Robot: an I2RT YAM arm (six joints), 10 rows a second.
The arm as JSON. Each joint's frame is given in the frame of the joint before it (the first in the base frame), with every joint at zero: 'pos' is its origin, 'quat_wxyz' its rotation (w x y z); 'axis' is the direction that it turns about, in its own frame. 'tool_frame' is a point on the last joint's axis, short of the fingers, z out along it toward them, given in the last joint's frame.
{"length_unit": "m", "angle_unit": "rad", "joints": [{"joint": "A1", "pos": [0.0, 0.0, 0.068], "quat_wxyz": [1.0, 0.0, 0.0, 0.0], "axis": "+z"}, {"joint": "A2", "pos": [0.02, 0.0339, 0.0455], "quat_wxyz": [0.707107, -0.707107, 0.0, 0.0], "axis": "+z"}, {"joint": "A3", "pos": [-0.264, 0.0, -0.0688], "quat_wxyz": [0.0, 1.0, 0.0, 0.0], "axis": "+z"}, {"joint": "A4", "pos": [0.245, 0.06, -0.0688], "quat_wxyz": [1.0, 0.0, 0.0, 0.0], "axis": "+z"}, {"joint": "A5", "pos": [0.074, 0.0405, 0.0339], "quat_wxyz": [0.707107, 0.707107, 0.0, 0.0], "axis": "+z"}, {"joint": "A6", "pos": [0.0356, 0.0, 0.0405], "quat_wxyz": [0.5, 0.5, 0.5, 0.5], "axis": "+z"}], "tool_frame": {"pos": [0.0, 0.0, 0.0], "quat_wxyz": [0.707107, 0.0, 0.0, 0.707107]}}
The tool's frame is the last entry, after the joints.
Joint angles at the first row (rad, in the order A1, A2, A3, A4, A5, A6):
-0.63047 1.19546 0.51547 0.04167 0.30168 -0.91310
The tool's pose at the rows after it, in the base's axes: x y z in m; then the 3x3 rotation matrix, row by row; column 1 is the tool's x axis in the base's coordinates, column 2 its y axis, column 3 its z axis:
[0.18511, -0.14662, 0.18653], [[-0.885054, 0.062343, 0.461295], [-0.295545, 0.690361, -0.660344], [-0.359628, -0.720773, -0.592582]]
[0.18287, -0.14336, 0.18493], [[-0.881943, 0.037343, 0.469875], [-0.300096, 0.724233, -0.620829], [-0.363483, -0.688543, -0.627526]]
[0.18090, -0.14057, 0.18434], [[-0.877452, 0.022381, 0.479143], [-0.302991, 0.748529, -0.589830], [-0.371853, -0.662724, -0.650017]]
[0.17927, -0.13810, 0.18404], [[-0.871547, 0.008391, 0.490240], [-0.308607, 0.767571, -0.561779], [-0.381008, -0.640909, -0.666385]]
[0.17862, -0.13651, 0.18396], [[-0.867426, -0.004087, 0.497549], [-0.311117, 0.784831, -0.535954], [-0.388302, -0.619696, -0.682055]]
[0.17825, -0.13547, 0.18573], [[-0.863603, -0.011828, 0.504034], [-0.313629, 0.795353, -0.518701], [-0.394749, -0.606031, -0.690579]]
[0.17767, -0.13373, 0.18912], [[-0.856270, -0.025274, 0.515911], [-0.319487, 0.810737, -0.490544], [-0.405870, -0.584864, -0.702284]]
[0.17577, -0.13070, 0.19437], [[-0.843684, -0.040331, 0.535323], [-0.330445, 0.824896, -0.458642], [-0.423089, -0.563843, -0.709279]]
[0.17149, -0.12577, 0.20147], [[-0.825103, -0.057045, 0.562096], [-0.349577, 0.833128, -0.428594], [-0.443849, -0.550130, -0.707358]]
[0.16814, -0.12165, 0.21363], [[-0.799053, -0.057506, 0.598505], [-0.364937, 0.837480, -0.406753], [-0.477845, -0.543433, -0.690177]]
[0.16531, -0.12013, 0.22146], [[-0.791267, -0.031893, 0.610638], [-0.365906, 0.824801, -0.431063], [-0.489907, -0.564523, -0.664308]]
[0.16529, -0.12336, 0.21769], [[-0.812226, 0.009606, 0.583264], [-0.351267, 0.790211, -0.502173], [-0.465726, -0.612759, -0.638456]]
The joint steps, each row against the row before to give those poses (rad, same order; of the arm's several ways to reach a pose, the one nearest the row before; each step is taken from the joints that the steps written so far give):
0.00001 -0.00827 0.00109 -0.03209 -0.03715 0.00573
-0.00002 -0.01102 0.00190 -0.05153 -0.03813 0.00903
0.00003 -0.01188 0.00029 -0.03680 -0.03118 0.00883
-0.00002 -0.01097 -0.00062 -0.02787 -0.02970 0.00493
0.00002 -0.00417 0.00399 -0.02618 -0.02545 0.00542
-0.00005 -0.00647 0.00759 -0.02370 -0.01795 0.00316
0.00002 -0.01140 0.01307 -0.03782 -0.02990 0.00322
0.00002 -0.02448 0.01196 -0.04361 -0.03730 0.00106
0.00017 -0.04428 0.00647 -0.04663 -0.03996 -0.00523
-0.00020 -0.04751 0.02024 -0.04390 -0.03926 0.00424
0.00002 -0.03399 0.00565 -0.00425 0.01250 0.00618
-0.00001 0.00368 -0.02469 0.06092 0.07361 -0.00300

